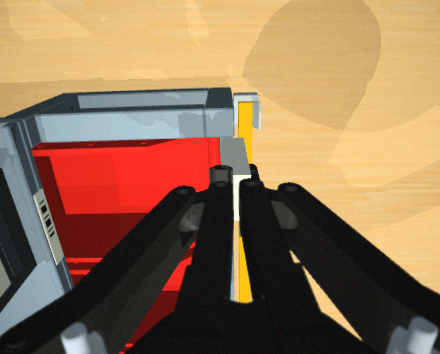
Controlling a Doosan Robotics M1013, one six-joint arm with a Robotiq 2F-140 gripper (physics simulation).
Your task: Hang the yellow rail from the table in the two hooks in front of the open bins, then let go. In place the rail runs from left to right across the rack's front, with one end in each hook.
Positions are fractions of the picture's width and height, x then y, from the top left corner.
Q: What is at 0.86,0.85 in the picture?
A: My gripper.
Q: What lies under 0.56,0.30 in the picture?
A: A yellow rail.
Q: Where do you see a red bin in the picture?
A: At 0.22,0.54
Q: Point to a red bin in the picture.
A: At 0.38,0.86
